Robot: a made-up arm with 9 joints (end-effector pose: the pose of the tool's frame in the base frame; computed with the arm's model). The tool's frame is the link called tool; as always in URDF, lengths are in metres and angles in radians.
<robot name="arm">
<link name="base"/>
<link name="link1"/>
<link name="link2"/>
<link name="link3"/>
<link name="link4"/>
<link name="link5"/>
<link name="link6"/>
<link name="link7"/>
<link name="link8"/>
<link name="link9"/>
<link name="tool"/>
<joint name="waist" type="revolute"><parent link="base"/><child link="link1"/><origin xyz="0 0.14 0.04" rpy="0 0 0"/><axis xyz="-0.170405 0.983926 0.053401"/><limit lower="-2.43" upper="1.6"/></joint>
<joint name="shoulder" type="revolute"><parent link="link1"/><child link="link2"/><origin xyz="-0.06 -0.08 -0.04" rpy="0 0 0"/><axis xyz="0 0 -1"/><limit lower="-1.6" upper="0.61"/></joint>
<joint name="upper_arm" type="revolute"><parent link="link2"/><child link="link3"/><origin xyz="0.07 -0.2 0" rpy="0 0 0"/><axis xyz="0 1 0"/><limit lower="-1.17" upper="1.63"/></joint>
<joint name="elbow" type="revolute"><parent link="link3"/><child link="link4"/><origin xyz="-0.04 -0.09 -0.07" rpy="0 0 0"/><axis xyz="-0.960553 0.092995 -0.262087"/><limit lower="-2.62" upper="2.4"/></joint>
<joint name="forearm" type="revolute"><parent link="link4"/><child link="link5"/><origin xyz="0.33 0.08 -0.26" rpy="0 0 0"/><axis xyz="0.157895 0.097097 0.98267"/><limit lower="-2.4" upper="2.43"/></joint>
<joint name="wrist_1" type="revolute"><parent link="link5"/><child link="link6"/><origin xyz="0.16 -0.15 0.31" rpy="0 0 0"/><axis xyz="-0.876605 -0.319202 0.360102"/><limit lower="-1.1" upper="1.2"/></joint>
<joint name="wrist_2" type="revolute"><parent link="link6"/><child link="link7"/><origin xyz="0.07 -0.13 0.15" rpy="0 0 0"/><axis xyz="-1 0 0"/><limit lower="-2.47" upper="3.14"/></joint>
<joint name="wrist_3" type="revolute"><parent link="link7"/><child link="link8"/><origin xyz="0.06 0.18 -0.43" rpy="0 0 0"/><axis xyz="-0.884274 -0.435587 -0.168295"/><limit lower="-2.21" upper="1.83"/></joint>
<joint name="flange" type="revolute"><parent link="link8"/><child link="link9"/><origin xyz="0.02 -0.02 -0.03" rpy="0 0 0"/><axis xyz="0 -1 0"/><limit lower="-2.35" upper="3.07"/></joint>
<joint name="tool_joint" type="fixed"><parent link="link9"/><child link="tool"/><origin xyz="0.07 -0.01 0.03" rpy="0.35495 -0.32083 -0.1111"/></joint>
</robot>
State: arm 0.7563 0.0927 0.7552 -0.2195 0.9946 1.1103 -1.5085 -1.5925 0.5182
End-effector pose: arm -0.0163 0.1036 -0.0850 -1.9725 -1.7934 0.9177
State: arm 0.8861 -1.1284 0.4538 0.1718 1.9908 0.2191 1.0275 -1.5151 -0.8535
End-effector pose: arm -0.7175 0.5039 -0.4508 0.2840 -1.2799 -2.1412
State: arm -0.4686 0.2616 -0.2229 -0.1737 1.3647 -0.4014 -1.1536 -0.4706 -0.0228
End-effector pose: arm 0.1571 0.0992 0.4712 1.8783 0.8318 0.9465
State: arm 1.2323 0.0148 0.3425 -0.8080 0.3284 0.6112 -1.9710 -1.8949 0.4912
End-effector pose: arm 0.5910 -0.0979 -0.2123 -1.4694 -0.3277 1.0474
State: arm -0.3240 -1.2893 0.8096 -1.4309 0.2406 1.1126 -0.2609 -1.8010 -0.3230
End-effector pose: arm 0.1076 0.6764 -0.2789 1.2021 2.3789 1.3623
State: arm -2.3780 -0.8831 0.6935 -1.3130 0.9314 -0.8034 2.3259 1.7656 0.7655
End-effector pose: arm 0.1684 0.5659 0.9211 0.9589 0.8927 -0.0516
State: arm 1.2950 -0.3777 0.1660 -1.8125 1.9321 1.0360 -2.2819 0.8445 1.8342
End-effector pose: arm 0.0855 -0.4443 -0.3853 -1.5550 0.5089 1.6807
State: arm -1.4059 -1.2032 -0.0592 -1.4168 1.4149 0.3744 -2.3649 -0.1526 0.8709
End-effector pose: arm -0.2942 0.0050 0.8438 0.4503 2.1399 1.0320
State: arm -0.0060 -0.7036 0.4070 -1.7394 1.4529 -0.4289 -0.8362 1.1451 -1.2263
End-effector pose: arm 0.5034 0.0489 0.3949 1.5851 1.0092 2.0997
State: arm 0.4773 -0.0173 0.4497 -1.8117 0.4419 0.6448 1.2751 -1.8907 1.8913
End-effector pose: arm 0.5985 -0.2225 -0.7850 1.4304 -1.2336 -1.3333
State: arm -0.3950 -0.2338 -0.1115 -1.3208 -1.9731 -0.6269 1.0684 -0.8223 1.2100
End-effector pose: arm -0.1089 0.0116 -0.2331 0.5979 -0.4622 -1.6015
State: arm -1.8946 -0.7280 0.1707 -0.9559 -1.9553 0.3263 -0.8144 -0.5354 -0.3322
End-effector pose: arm 0.1341 -0.0291 0.6036 2.0808 -1.0760 0.4627
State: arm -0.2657 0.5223 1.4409 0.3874 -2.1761 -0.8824 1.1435 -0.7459 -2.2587
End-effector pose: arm -0.6123 0.0775 -0.2102 -1.5471 -0.7104 2.3666
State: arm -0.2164 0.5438 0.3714 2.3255 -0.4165 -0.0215 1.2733 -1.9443 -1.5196
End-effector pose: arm 0.1130 -0.2699 0.4977 -0.2593 0.4741 -2.6080
